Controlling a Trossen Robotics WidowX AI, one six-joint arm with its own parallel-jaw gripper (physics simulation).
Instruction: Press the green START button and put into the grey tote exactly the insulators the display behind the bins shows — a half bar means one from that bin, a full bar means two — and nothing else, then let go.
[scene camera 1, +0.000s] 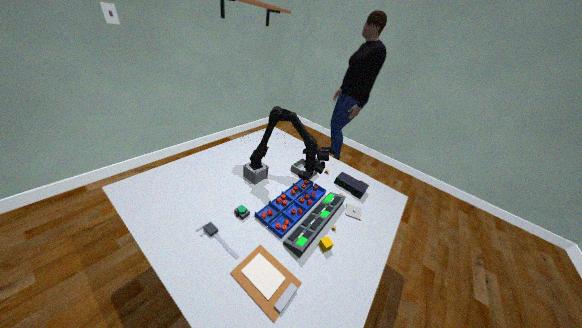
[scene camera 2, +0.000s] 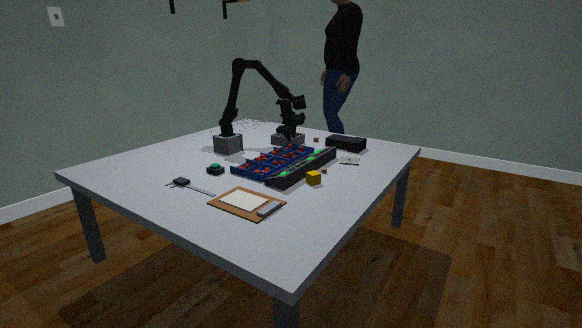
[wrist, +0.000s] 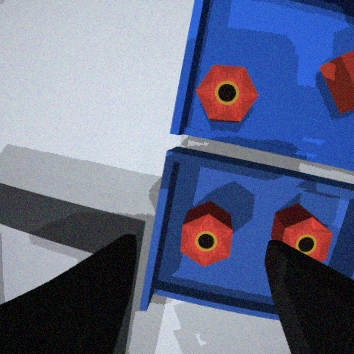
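Note:
My gripper is open and empty, above the end bin beside the grey tote. In the wrist view its fingers are either side of an upright red insulator; the right fingertip overlaps a second insulator. The blue bins stand in two rows with red insulators. The grey tote is partly hidden; its contents are unclear. The display shows green bars at three places. The green START button stands apart.
A black box, a white plate and a yellow cube lie beyond the display. A caliper-like tool and a clipboard lie nearer the cameras. A person stands behind the table.

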